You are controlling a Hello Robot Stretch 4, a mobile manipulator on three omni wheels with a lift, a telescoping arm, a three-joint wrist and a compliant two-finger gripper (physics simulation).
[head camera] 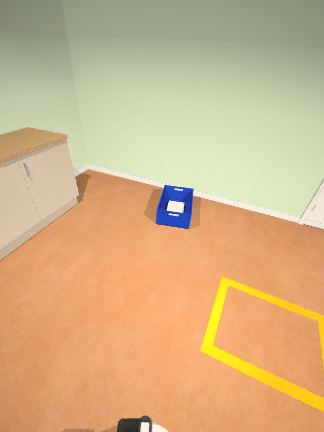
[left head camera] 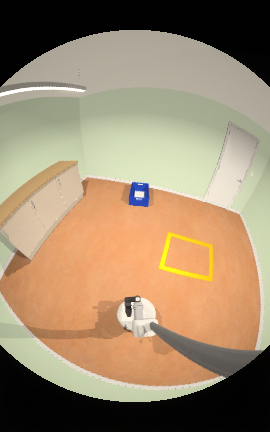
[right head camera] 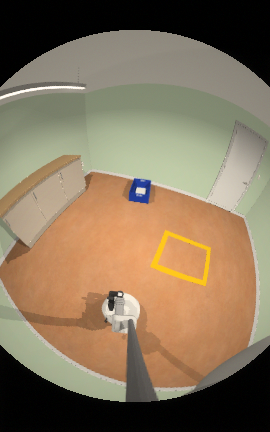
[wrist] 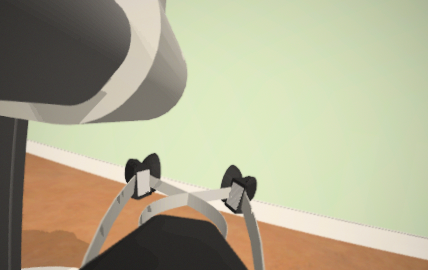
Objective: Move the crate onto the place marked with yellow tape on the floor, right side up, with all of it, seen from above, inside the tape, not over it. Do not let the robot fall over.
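Places are measured from the robot's base along level axes (x up, y back, z right), in centimetres.
Where they show: gripper, fingertip midpoint: [left head camera: 129,329] [right head camera: 110,323] [wrist: 191,174].
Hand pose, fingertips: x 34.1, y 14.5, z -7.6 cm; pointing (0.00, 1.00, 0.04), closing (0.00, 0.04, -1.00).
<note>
After its pixels a point has its place.
A blue crate [head camera: 174,220] {x 7.5, y -189.9, z 18.6 cm} [left head camera: 139,201] {x 8.8, y -189.8, z 19.4 cm} [right head camera: 139,198] {x 7.2, y -189.7, z 19.3 cm} stands upright on the floor near the far wall, with a white patch visible inside and a light slot in each end wall. A yellow tape outline [head camera: 215,320] {x -2.6, y -81.1, z 49.5 cm} [left head camera: 164,252] {x -2.6, y -83.2, z 49.3 cm} [right head camera: 159,249] {x -2.6, y -85.8, z 50.5 cm} lies on the floor nearer the robot and to the right of the crate. My gripper [wrist: 191,174] {x 34.1, y 14.5, z -7.6 cm} is open, with its two fingertips well apart and nothing between them. It is folded in over the robot's base, far from the crate. The crate does not show in the wrist view.
A low cabinet [head camera: 45,182] {x 49.7, y -186.2, z -119.0 cm} [left head camera: 52,200] {x 48.8, y -148.5, z -133.6 cm} [right head camera: 50,192] {x 54.0, y -142.8, z -135.8 cm} with a wooden top stands at the left. A white door [left head camera: 231,167] {x 109.7, y -200.0, z 223.0 cm} [right head camera: 237,167] {x 112.4, y -200.4, z 222.1 cm} is at the right of the far wall. The far wall [head camera: 200,110] {x 112.5, y -269.7, z 41.1 cm} rises close behind the crate.
</note>
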